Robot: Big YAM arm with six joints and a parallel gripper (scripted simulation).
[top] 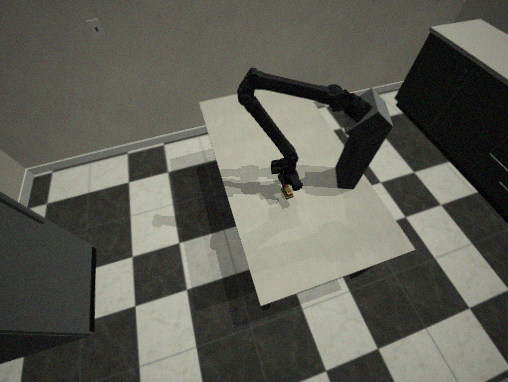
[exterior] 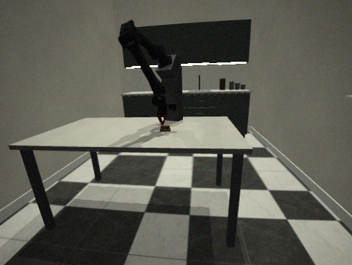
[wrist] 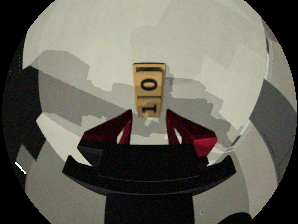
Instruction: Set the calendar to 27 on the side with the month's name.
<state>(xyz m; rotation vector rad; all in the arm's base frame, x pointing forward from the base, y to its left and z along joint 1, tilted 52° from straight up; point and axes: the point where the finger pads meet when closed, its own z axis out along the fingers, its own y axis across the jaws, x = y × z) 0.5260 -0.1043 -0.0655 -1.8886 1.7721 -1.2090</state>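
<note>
Right now the wooden tray is 5 cm below my hand and 2 cm to the left of it.
</note>
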